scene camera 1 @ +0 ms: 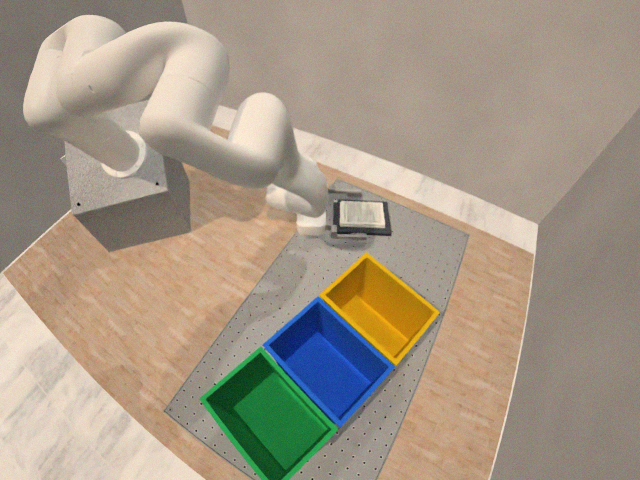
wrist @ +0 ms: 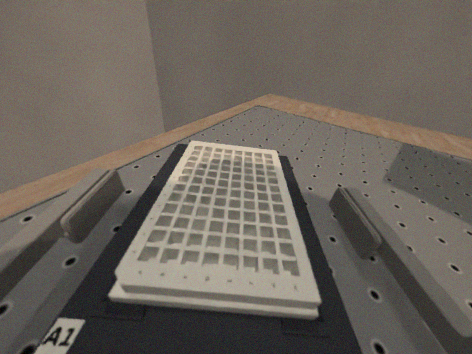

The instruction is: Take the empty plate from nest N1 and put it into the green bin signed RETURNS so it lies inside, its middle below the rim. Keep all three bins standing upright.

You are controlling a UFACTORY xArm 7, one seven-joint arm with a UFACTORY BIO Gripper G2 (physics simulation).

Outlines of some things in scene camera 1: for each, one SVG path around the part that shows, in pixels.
My gripper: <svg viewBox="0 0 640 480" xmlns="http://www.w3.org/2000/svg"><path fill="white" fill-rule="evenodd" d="M297 214L297 231L301 235L318 236L322 235L325 230L331 230L331 238L367 240L367 233L337 234L337 225L329 225L329 217L326 217L326 210L317 218ZM328 188L328 194L347 194L347 197L362 196L362 190L335 189L335 184L330 184Z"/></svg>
A white plate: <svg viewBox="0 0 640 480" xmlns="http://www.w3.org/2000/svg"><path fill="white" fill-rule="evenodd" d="M340 202L340 227L385 228L383 203Z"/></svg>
A green bin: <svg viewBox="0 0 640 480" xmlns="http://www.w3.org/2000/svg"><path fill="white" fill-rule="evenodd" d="M260 346L199 399L261 480L289 480L337 432L338 428Z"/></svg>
A blue bin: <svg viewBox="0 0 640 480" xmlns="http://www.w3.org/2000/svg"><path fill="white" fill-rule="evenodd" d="M318 296L267 340L263 347L333 424L341 427L382 383L395 366Z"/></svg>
A yellow bin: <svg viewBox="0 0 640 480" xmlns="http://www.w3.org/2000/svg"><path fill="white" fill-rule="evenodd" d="M366 252L326 288L319 297L389 362L396 366L440 312Z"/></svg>
